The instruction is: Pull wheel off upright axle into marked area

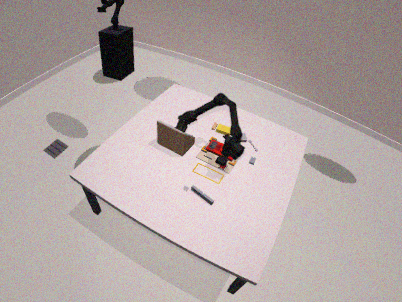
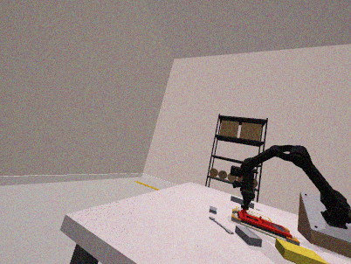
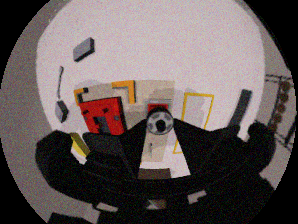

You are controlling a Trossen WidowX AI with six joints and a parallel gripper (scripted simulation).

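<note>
The wheel is right at my gripper tip. Also, from my gripper tip: yellow block (110 mm behind, 340 mm to the left, 30 mm below).
</note>
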